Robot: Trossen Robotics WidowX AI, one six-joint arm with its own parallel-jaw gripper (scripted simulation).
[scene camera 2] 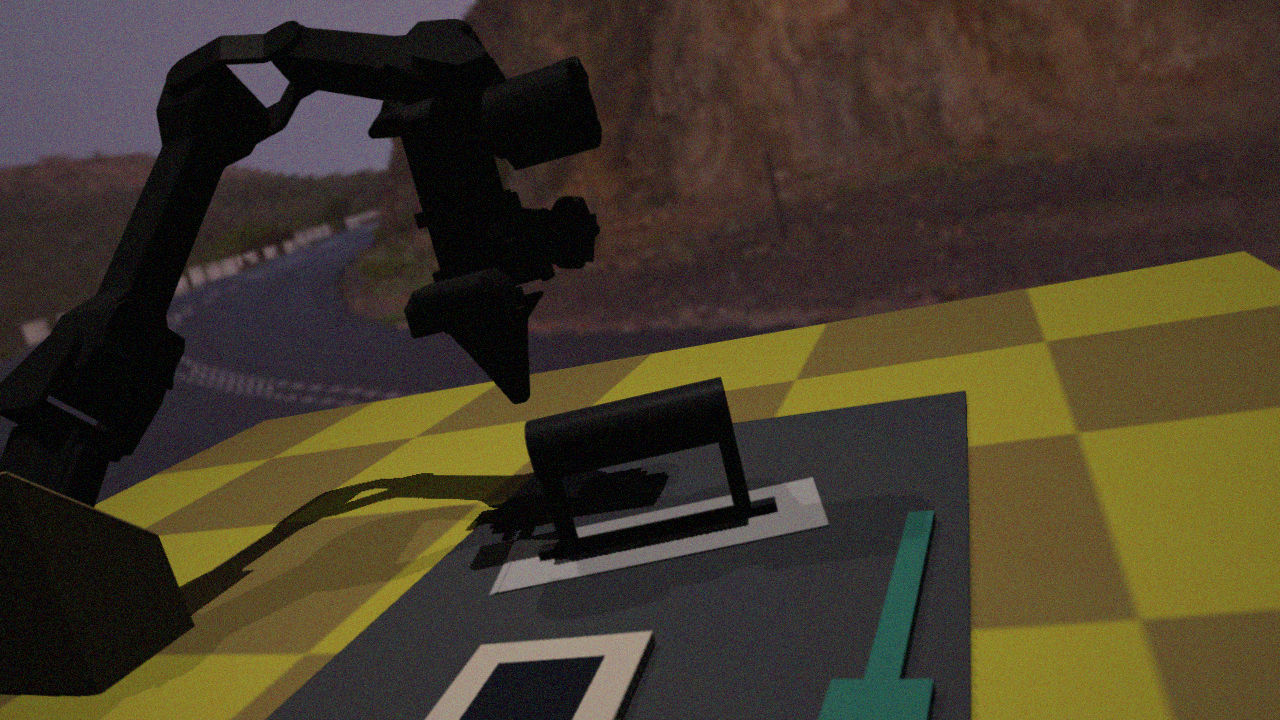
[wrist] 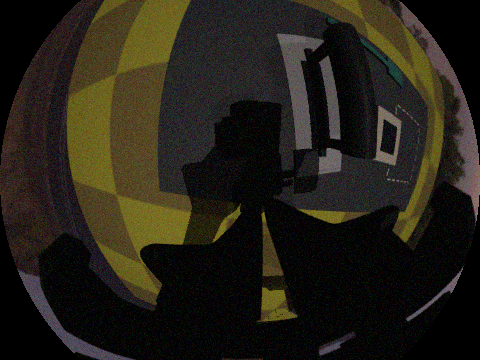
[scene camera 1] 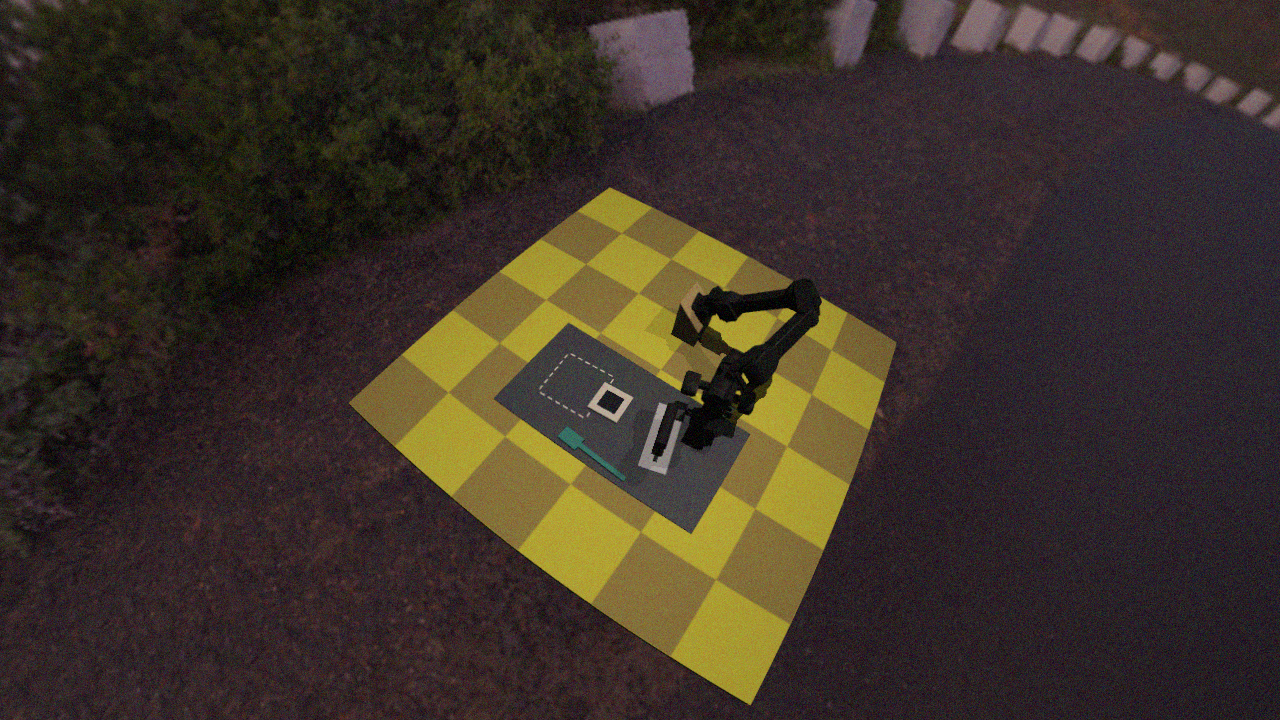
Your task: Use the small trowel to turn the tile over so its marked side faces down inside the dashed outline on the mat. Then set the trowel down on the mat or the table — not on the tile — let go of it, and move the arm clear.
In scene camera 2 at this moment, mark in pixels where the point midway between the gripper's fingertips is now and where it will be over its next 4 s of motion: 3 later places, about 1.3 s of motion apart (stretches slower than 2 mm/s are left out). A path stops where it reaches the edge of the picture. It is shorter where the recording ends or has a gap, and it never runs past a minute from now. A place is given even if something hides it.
The gripper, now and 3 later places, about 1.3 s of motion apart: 522, 401; 625, 417; 612, 380; 581, 415
